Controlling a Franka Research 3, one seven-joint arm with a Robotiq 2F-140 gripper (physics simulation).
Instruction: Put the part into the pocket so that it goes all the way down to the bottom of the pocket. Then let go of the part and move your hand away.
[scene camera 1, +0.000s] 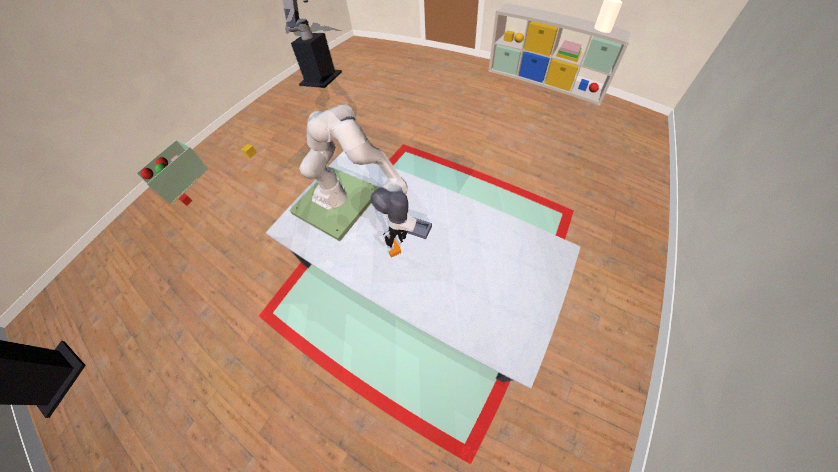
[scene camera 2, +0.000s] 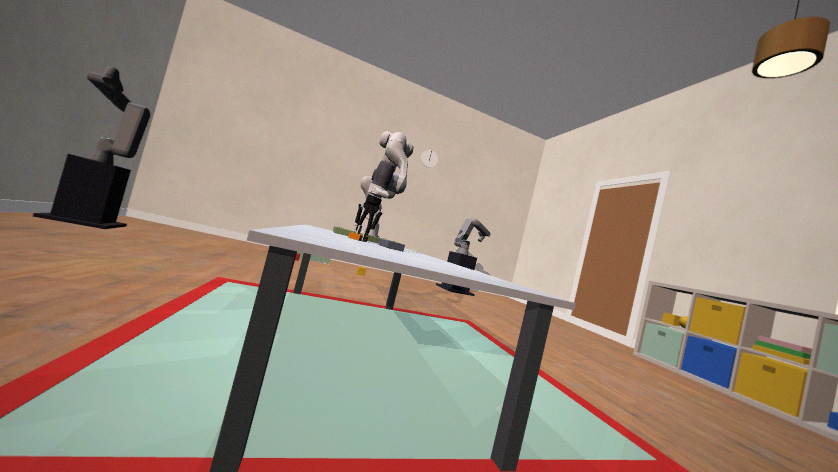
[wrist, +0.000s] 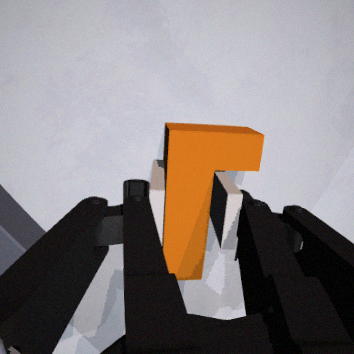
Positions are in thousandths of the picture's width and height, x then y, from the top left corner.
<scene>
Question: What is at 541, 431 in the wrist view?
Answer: An orange L-shaped part.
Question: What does the gripper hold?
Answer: An orange L-shaped part.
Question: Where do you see a dark grey pocket block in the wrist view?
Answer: At 78, 654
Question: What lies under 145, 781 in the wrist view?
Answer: The gripper.
</scene>
